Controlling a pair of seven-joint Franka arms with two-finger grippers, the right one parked.
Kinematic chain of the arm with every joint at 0, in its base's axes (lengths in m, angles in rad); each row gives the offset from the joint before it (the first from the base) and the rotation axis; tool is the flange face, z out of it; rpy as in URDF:
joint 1: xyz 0 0 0.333 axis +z
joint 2: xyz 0 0 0 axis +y
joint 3: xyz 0 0 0.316 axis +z
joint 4: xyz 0.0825 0 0 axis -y
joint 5: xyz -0.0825 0 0.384 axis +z
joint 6: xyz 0 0 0 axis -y
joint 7: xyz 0.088 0 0 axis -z
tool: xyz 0 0 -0.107 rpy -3.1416 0 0
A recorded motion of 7 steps. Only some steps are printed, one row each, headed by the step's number.
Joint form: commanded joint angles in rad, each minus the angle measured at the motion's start. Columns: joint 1, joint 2, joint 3, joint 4, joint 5, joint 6, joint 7.
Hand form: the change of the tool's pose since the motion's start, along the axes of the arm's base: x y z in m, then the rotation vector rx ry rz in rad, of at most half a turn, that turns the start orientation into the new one. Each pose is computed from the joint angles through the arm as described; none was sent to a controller.
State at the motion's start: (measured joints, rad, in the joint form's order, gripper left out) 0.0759 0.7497 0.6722 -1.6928 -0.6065 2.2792 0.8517
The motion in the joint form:
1: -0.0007 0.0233 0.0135 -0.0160 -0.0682 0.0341 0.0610
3: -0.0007 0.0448 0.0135 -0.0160 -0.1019 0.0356 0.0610
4: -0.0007 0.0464 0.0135 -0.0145 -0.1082 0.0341 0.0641
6: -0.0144 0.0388 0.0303 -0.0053 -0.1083 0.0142 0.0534
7: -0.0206 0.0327 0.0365 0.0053 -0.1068 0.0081 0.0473
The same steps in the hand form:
1: -0.0091 0.0075 -0.0125 0.0035 -0.0251 -0.0008
3: -0.0110 0.0071 -0.0243 -0.0099 -0.0266 0.0210
4: -0.0106 0.0070 -0.0248 -0.0129 -0.0295 0.0212
6: -0.0064 0.0058 -0.0145 -0.0142 -0.0339 0.0245
7: -0.0014 0.0050 -0.0061 -0.0096 -0.0437 0.0224

